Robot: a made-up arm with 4 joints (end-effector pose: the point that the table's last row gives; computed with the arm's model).
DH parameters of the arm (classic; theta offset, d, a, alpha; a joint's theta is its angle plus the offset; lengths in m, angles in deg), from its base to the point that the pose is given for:
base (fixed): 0 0.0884 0 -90
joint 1: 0 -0.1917 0.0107 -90
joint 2: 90 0.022 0.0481 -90
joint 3: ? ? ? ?
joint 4: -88.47 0 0.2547 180
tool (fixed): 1.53 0.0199 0 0
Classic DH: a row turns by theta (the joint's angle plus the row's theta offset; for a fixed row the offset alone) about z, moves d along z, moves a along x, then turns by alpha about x.
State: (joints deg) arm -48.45 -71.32 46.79 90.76
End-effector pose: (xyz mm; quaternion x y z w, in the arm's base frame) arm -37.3 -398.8 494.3 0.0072 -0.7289 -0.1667 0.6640
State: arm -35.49 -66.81 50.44 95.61
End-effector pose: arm 8.5 -430.4 478.2 0.0066 -0.6681 -0.2341 0.7062
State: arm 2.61 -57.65 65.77 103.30
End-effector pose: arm 106.3 -437.6 444.7 -0.0972 -0.5177 -0.3236 0.7860
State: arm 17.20 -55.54 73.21 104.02
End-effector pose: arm 146.6 -414.0 436.9 -0.1539 -0.4708 -0.3101 0.8115
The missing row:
joint 3: 0 0.1001 0.1646 90
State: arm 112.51 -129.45 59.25 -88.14
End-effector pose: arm -102.5 -266.8 73.2 -0.4273 0.3297 -0.8418 0.0106
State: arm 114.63 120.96 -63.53 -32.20
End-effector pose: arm 10.0 -251.9 216.1 -0.4345 0.2349 -0.4240 0.7591
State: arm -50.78 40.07 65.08 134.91
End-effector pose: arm -430.0 -141.1 27.9 -0.0323 0.3736 0.9169 0.1365
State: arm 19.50 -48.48 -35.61 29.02
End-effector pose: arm 236.4 -300.5 -183.1 0.2623 0.3475 0.1182 0.8924
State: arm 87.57 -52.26 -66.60 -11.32
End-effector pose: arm -117.1 -142.5 -110.4 0.6760 0.6302 -0.0380 0.3800
